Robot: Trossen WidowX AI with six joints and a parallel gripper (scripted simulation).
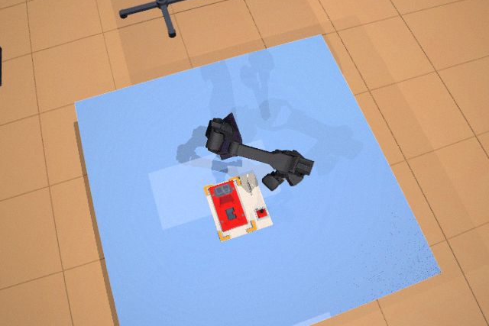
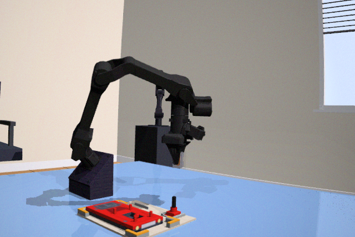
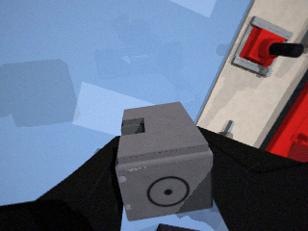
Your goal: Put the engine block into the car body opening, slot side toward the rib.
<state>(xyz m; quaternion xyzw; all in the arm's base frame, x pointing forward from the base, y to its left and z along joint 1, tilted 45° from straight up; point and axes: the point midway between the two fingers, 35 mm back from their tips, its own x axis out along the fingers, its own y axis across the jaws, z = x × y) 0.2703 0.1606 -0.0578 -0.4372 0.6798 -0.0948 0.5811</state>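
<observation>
Right now the dark peg is 100 mm to the right of my gripper tip, 100 mm below it and 90 mm ahead of it. The rest, counted from my gripper tip: grey engine block 10 mm to the left, 10 mm above.
</observation>
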